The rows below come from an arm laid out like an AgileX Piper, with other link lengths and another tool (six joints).
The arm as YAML. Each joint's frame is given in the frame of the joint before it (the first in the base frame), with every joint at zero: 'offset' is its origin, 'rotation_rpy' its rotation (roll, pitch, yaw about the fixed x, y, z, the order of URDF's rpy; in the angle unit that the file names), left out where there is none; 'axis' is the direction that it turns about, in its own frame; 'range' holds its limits. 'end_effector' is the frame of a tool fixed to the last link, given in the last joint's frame.
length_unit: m
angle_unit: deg
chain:
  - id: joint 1
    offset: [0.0, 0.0, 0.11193]
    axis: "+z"
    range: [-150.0, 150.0]
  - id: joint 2
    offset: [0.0, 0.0, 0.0]
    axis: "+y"
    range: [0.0, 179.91]
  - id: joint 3
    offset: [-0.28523, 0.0, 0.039]
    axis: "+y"
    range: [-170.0, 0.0]
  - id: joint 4
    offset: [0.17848, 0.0, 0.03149]
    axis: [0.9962, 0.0, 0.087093]
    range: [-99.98, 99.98]
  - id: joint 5
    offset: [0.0, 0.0, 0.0]
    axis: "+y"
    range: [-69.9, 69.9]
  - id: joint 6
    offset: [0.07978, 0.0, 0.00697]
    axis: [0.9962, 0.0, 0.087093]
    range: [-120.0, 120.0]
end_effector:
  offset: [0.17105, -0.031, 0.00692]
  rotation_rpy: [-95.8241, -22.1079, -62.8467]
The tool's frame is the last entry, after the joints.
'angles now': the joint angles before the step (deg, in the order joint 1, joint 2, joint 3, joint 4, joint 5, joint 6). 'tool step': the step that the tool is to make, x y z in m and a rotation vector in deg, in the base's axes. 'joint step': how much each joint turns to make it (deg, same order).
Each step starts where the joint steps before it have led.
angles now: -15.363, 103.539, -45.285, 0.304, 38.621, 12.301
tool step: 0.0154, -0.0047, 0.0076, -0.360, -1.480, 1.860
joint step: -0.008, -0.001, -3.723, -0.001, 2.208, -1.860
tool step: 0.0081, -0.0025, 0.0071, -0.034, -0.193, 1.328
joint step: -0.002, 0.047, -3.176, 0.001, 2.939, -1.321
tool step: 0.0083, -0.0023, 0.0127, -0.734, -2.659, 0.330
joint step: 0.009, -2.349, -1.337, 0.000, 0.929, -0.317
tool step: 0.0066, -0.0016, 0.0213, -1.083, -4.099, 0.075
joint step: 0.003, -4.525, -0.948, 0.060, 1.234, -0.105
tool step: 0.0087, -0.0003, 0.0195, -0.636, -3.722, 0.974
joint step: -0.013, -3.371, -1.811, 0.696, 1.436, -1.384
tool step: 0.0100, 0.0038, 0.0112, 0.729, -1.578, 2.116
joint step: 0.014, -0.573, -3.008, 1.941, 2.336, -3.068
